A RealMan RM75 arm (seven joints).
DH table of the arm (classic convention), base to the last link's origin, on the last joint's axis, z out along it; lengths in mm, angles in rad. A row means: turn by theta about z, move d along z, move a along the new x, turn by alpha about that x. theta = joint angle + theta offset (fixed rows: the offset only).
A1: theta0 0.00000, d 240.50, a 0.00, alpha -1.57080
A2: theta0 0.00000, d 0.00, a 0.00, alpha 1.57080
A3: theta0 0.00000, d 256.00, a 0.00, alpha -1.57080
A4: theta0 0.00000, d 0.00, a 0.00, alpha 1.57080
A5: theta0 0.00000, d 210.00, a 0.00, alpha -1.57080
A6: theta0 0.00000, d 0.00, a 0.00, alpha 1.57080
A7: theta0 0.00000, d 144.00, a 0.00, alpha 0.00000
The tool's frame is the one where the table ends.
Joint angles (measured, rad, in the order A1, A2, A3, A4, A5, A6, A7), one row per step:
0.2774 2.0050 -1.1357 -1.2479 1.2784 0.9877 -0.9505
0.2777 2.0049 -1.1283 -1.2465 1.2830 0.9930 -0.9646
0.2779 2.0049 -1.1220 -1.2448 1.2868 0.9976 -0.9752
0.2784 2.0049 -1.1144 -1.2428 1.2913 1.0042 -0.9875
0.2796 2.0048 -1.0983 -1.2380 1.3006 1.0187 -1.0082
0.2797 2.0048 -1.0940 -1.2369 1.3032 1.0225 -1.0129
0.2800 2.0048 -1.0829 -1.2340 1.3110 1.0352 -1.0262
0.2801 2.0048 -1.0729 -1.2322 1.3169 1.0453 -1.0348
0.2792 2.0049 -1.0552 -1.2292 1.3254 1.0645 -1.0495
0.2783 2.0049 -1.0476 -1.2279 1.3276 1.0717 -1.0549
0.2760 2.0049 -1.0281 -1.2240 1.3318 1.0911 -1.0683
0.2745 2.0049 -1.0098 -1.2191 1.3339 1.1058 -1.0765
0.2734 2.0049 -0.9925 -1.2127 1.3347 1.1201 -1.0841
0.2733 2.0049 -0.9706 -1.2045 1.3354 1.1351 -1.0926
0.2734 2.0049 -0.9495 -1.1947 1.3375 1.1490 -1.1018
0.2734 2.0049 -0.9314 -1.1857 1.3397 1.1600 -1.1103
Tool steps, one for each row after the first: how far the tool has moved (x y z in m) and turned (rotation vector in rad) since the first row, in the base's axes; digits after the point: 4 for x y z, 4 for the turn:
0.0004 -0.0002 0.0013 0.0027 -0.0033 0.0078
0.0008 -0.0004 0.0024 0.0046 -0.0049 0.0130
0.0012 -0.0008 0.0035 0.0059 -0.0065 0.0196
0.0021 -0.0015 0.0058 0.0077 -0.0057 0.0301
0.0023 -0.0017 0.0065 0.0084 -0.0048 0.0324
0.0027 -0.0026 0.0079 0.0079 -0.0018 0.0403
0.0031 -0.0033 0.0094 0.0086 0.0019 0.0451
0.0042 -0.0050 0.0118 0.0085 0.0073 0.0526
0.0051 -0.0058 0.0130 0.0090 0.0088 0.0540
0.0076 -0.0081 0.0156 0.0090 0.0120 0.0572
0.0104 -0.0099 0.0180 0.0108 0.0166 0.0554
0.0133 -0.0117 0.0200 0.0110 0.0210 0.0526
0.0167 -0.0134 0.0226 0.0140 0.0267 0.0485
0.0202 -0.0151 0.0250 0.0172 0.0338 0.0445
0.0232 -0.0166 0.0269 0.0208 0.0400 0.0409

